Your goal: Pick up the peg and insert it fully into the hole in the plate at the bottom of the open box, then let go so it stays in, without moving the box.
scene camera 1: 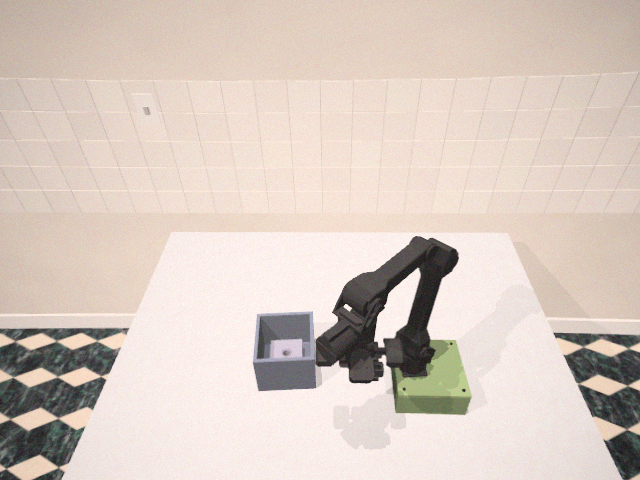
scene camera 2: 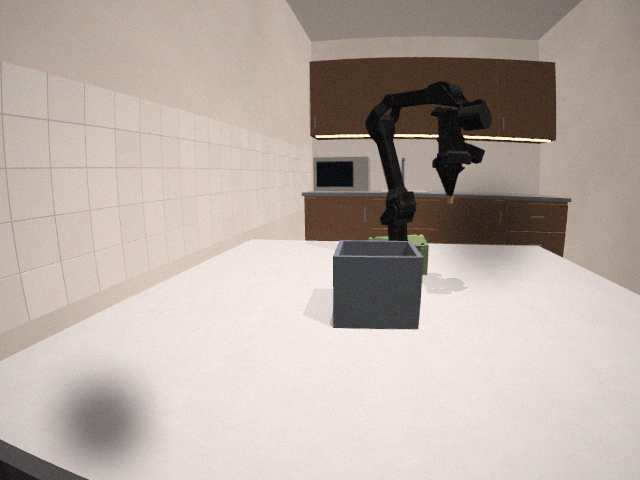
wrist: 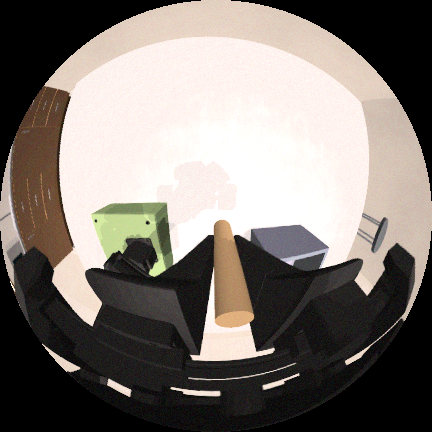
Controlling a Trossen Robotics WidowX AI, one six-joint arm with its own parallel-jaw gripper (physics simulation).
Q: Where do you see a blue-grey box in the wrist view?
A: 294, 242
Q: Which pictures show the blue-grey box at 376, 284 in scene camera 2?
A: Scene camera 1, scene camera 2 and the wrist view: all of them.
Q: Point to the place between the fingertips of the gripper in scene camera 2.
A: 449, 195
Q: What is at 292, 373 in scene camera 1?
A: A blue-grey box.
